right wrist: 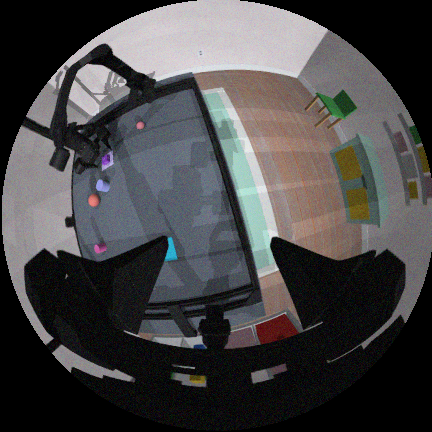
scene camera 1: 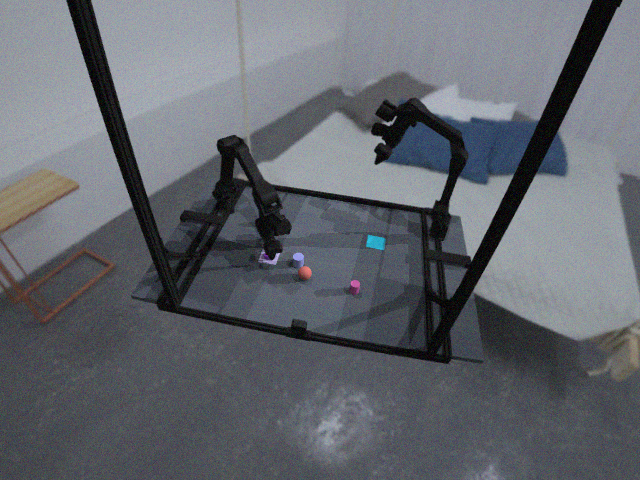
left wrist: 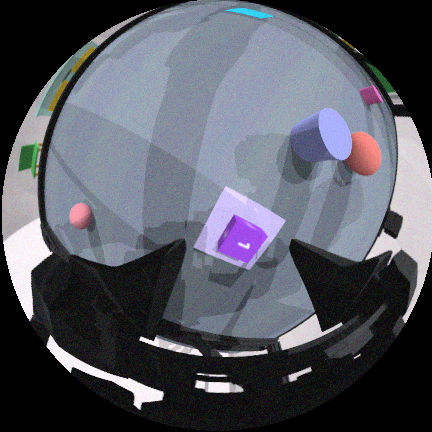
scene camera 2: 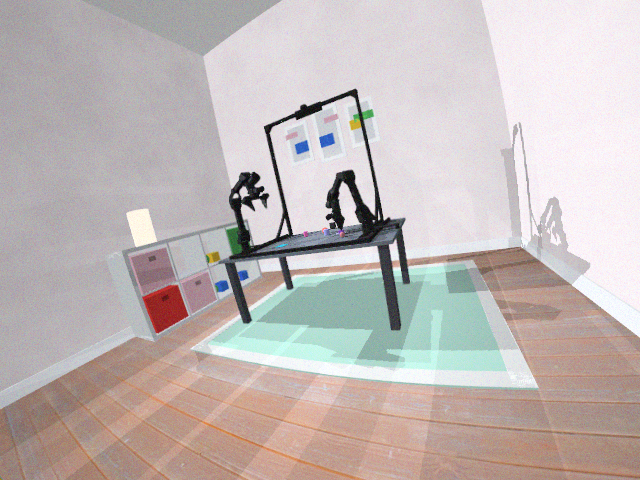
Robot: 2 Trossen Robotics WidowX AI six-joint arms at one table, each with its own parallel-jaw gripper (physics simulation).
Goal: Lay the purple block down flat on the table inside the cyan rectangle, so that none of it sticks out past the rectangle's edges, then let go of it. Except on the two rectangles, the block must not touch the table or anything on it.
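Where they show: left gripper, between the fingertips: (right wrist: 103, 157) (left wrist: 239, 244) (scene camera 2: 340, 229); right gripper, between the fingertips: (right wrist: 220, 241) (scene camera 1: 379, 159) (scene camera 2: 260, 209); left arm's base, origin of its link: (right wrist: 150, 94) (scene camera 1: 225, 206) (scene camera 2: 369, 231); right arm's base, origin of its link: (right wrist: 214, 310) (scene camera 1: 437, 234) (scene camera 2: 246, 250).
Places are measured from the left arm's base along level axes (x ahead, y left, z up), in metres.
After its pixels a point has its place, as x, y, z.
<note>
The purple block (scene camera 1: 265, 255) @(0.090, -0.341, 0.000) (left wrist: 243, 242) @(0.107, -0.336, 0.000) (right wrist: 106, 160) @(0.123, -0.332, -0.004) lies on the lavender rectangle (scene camera 1: 271, 261) @(0.107, -0.362, -0.018) (left wrist: 225, 200) @(0.140, -0.322, -0.018), inside its edges in the left wrist view. The cyan rectangle (scene camera 1: 375, 242) @(0.544, -0.390, -0.018) (scene camera 2: 281, 245) @(0.545, -0.376, -0.015) (left wrist: 250, 13) (right wrist: 171, 250) @(0.566, -0.372, -0.018) lies bare on the table, well to the right of the block in scene camera 1. My left gripper (scene camera 1: 271, 255) @(0.109, -0.332, 0.006) (left wrist: 239, 244) @(0.109, -0.332, 0.006) is open and points down over the block, one finger to each side of it in the left wrist view; its height above the block is hard to tell. My right gripper (scene camera 2: 260, 207) @(0.604, -0.208, 0.263) (right wrist: 220, 241) @(0.604, -0.208, 0.263) is open and empty, raised high above the table.
A periwinkle cylinder (scene camera 1: 298, 259) @(0.197, -0.418, 0.022) (left wrist: 320, 135) @(0.194, -0.385, 0.022) stands close to the lavender rectangle, with an orange ball (scene camera 1: 305, 272) @(0.199, -0.490, 0.025) (left wrist: 366, 154) @(0.196, -0.457, 0.022) beside it. A magenta cylinder (scene camera 1: 354, 287) @(0.341, -0.604, 0.020) (left wrist: 371, 95) stands farther off. A pink ball (left wrist: 81, 215) @(0.137, -0.154, 0.004) (right wrist: 140, 125) @(0.149, -0.140, 0.005) lies on the block's other side. Black rails frame the table.
</note>
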